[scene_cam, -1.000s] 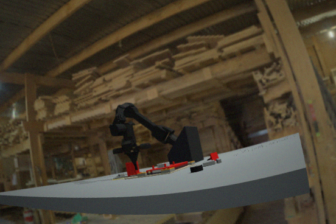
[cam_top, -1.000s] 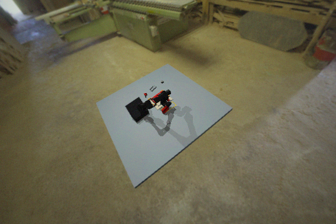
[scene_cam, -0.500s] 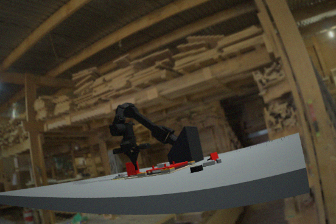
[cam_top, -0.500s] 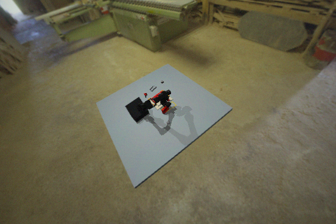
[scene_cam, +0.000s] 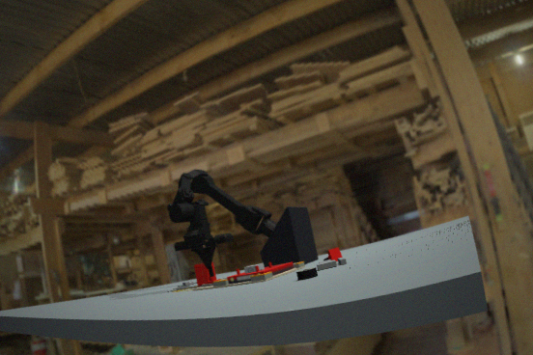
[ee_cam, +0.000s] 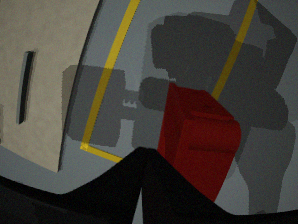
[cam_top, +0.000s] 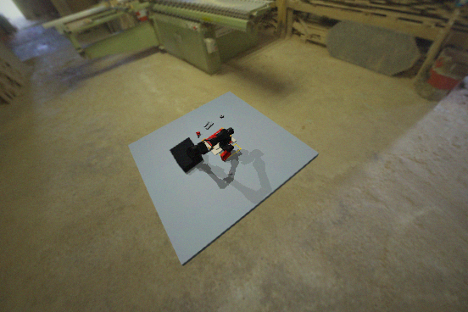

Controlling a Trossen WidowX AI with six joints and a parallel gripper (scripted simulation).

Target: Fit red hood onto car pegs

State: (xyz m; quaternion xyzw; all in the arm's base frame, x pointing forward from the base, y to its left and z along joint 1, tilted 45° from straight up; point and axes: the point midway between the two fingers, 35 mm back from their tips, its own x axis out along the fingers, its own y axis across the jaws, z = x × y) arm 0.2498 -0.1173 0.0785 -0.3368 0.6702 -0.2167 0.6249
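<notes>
Right now my gripper tip is 10 mm past the red hood, 20 mm to the left of it and 20 mm above it. From my gripper tip the other things lie so: white piece: 90 mm behind, 180 mm to the right, 40 mm below; black wheel: 270 mm ahead, 440 mm to the left, 40 mm below.
</notes>
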